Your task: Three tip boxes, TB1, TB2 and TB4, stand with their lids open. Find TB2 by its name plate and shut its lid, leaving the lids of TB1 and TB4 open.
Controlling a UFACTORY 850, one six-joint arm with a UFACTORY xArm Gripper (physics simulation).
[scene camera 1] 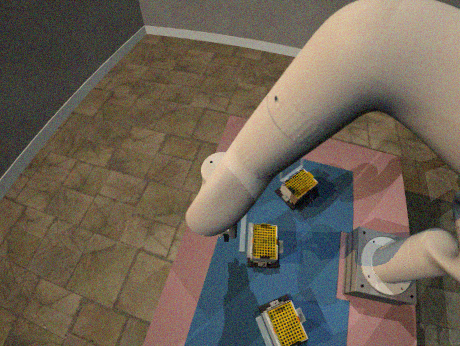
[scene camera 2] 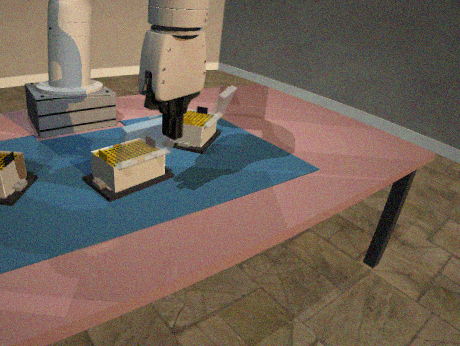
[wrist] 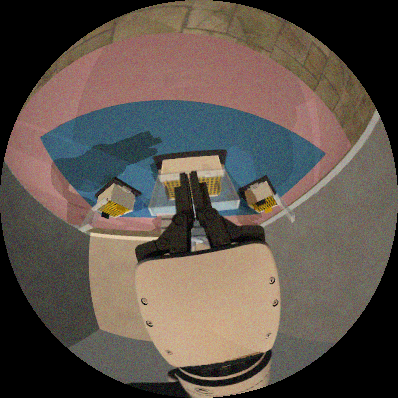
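Observation:
Three tip boxes with yellow racks have clear lids standing open. The middle box (scene camera 1: pixel 265 241) (scene camera 2: pixel 140 172) (wrist: pixel 192 164) has its lid (scene camera 1: pixel 243 233) (scene camera 2: pixel 142 128) (wrist: pixel 229 199) raised. A second box (scene camera 1: pixel 286 322) (scene camera 2: pixel 201 134) (wrist: pixel 116 198) is at the right in scene camera 2. A third box (scene camera 1: pixel 300 184) (scene camera 2: pixel 10 175) (wrist: pixel 259 192) is at the left there. The name plates are too small to read, so I cannot tell which is TB2. My gripper (scene camera 1: pixel 227 236) (scene camera 2: pixel 172 136) (wrist: pixel 189 180) is shut and empty, beside the middle box's lid in scene camera 1; contact cannot be told.
The boxes stand on a blue mat (scene camera 1: pixel 312 280) (scene camera 2: pixel 250 165) (wrist: pixel 200 125) on a pink table (scene camera 1: pixel 377 325) (scene camera 2: pixel 350 145) (wrist: pixel 190 65). The robot's grey base (scene camera 1: pixel 352 270) (scene camera 2: pixel 75 112) stands at the table's side. The arm covers part of scene camera 1's view.

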